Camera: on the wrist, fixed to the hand. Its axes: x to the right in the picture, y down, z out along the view.
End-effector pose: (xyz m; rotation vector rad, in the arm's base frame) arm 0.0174 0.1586 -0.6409 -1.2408 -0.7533 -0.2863
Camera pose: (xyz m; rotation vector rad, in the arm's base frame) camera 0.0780 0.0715 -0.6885 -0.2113 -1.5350 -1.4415
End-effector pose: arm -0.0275 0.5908 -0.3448 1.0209 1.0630 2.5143
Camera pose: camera -0.0957 0.5003 -0.3709 -0.0464 1.3264 1.1429
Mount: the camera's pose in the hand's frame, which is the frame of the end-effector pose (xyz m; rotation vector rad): -0.0039 0.0422 -0.1083 0.2039 0.0571 -1.5601
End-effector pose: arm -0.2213 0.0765 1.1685 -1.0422 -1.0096 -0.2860
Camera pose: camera -0.1366 0.0083 1.1272 0.1433 -1.5846 -1.4131
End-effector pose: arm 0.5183 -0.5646 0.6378 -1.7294 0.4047 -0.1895
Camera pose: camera 0.4704 -0.6688 0.6187 -1.4757 -0.9803 -1.3209
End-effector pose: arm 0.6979 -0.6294 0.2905 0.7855 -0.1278 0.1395
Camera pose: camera 0.6936 -0.5232 0.2433 0.8949 0.5745 -1.3153
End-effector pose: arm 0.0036 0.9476 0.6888 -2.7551 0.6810 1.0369
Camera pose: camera 0.0466 0.8829 0.7753 -2.0712 -1.1524 0.4011
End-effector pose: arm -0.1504 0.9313 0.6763 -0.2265 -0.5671 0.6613
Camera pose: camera -0.1136 0.9590 0.5695 0.3954 -0.4545 -0.8014
